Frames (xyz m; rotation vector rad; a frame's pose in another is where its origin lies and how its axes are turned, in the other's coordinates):
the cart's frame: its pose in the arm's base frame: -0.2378 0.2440 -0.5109 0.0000 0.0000 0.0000
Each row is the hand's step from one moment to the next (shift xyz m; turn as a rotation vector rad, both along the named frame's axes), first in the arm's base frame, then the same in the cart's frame.
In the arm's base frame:
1: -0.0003 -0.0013 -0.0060 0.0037 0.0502 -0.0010
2: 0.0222 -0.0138 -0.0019 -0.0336 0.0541 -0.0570
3: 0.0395 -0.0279 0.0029 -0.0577 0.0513 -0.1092
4: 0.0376 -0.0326 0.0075 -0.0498 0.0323 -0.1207
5: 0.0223 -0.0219 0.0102 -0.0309 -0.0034 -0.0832
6: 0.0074 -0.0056 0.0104 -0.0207 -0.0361 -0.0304
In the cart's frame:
1: -0.0003 -0.0013 -0.0060 0.0037 0.0502 -0.0010
2: 0.0222 -0.0138 -0.0019 -0.0336 0.0541 -0.0570
3: 0.0395 -0.0279 0.0029 -0.0577 0.0513 -0.1092
4: 0.0376 -0.0326 0.0075 -0.0498 0.0323 -0.1207
5: 0.0223 -0.0219 0.0102 -0.0309 -0.0034 -0.0832
6: 0.0074 -0.0056 0.0104 -0.0207 -0.0361 -0.0304

